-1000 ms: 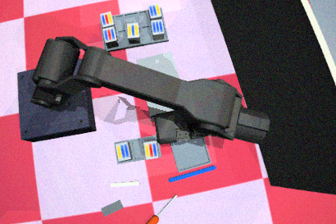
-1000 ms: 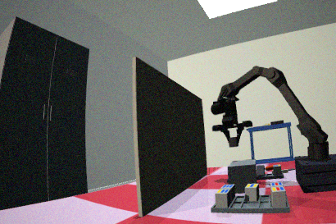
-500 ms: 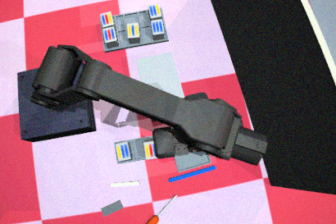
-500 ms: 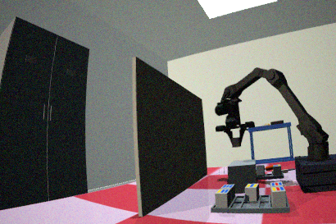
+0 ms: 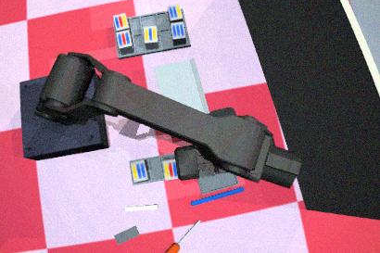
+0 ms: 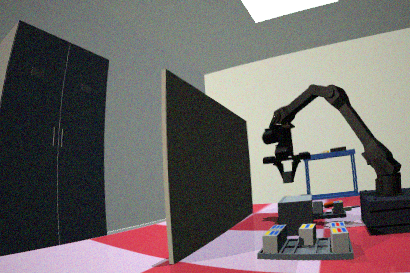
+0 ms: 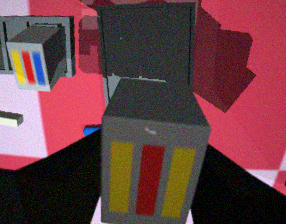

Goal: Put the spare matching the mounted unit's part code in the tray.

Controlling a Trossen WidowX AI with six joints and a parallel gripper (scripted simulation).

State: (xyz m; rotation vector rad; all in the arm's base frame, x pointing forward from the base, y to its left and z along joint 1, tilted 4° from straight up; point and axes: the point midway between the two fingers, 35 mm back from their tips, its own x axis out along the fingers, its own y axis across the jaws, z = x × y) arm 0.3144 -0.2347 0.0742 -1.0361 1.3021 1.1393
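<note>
Now: the grey tray 15 cm below my gripper tip. From my gripper tip the other things lie so: tall black panel (21 cm ahead, 17 cm to the left, 7 cm above); plain grey box (19 cm to the left, 10 cm below, 3 cm behind); holder (14 cm below, 14 cm behind, 4 cm to the left).
</note>
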